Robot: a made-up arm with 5 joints.
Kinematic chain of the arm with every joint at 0, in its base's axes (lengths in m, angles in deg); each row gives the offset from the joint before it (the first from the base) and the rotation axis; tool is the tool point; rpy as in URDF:
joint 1: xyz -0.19 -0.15 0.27 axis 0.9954 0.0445 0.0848
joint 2: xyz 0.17 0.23 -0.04 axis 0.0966 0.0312 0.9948
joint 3: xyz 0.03 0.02 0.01 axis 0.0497 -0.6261 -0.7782
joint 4: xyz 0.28 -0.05 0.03 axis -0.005 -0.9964 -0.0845
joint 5: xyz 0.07 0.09 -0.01 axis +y
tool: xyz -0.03 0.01 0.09 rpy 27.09 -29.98 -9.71
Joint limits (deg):
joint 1: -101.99..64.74
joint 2: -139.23..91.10
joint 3: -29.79..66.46
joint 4: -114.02..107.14
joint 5: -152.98..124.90
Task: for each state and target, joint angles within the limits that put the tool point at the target. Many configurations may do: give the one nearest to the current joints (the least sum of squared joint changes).
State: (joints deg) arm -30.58 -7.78 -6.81 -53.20 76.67
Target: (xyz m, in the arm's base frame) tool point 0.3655 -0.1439 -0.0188
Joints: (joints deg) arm -47.57 -19.91 -16.60 -70.06 87.08
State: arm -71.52 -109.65 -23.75 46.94 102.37
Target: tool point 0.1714 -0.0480 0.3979
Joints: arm -88.98 -83.38 -20.99 74.20 85.39
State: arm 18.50 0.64 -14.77 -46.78 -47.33
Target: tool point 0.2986 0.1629 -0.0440
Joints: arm -36.29 6.56 -29.79 -56.61 -20.47
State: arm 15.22 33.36 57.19 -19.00 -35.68
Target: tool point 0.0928 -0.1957 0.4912
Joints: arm 31.84 -9.35 66.46 -17.31 -23.40
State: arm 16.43 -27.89 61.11 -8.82 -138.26
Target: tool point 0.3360 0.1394 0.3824
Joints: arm 25.74 17.39 25.57 1.96 -149.93
